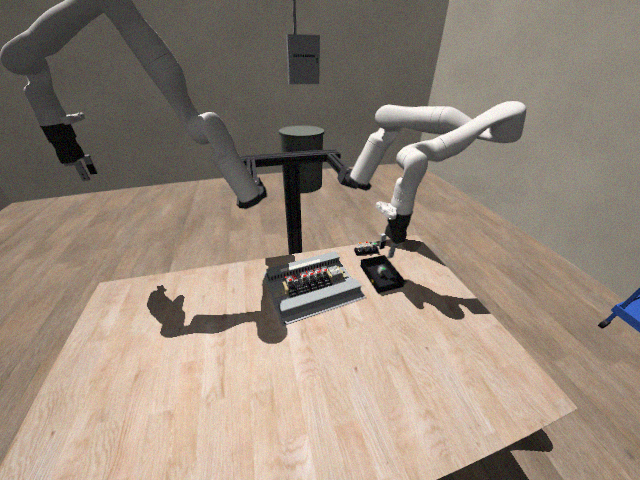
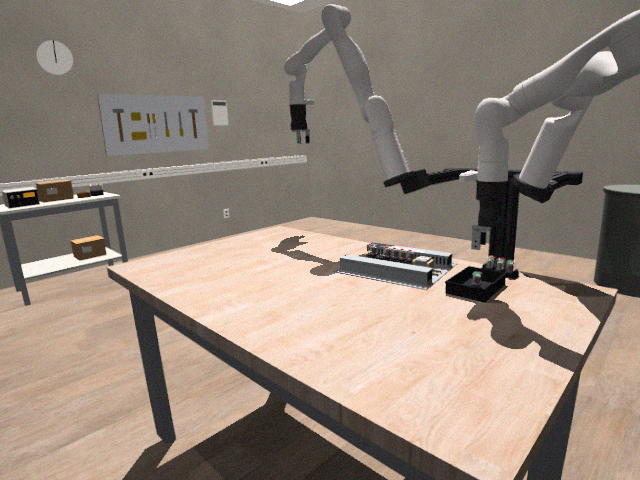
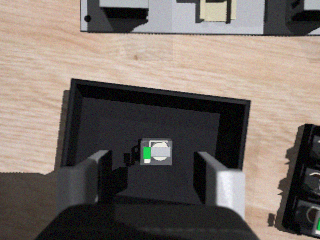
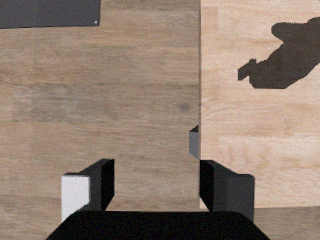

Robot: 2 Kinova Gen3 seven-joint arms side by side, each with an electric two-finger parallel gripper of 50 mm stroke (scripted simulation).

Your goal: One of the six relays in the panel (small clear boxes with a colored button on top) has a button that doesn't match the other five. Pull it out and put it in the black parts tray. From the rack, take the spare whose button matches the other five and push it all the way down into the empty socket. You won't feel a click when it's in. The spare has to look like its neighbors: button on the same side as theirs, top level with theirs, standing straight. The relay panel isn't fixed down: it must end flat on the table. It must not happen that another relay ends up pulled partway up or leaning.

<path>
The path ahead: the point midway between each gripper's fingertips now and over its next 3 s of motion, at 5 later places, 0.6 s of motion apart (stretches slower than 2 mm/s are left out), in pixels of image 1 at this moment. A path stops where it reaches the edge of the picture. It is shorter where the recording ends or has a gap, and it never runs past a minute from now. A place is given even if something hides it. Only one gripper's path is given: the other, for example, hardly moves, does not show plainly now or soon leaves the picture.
My left gripper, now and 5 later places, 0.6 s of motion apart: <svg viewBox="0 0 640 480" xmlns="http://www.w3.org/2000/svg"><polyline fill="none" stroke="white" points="385,252 385,253 380,248 374,242 364,234 354,227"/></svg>
</path>
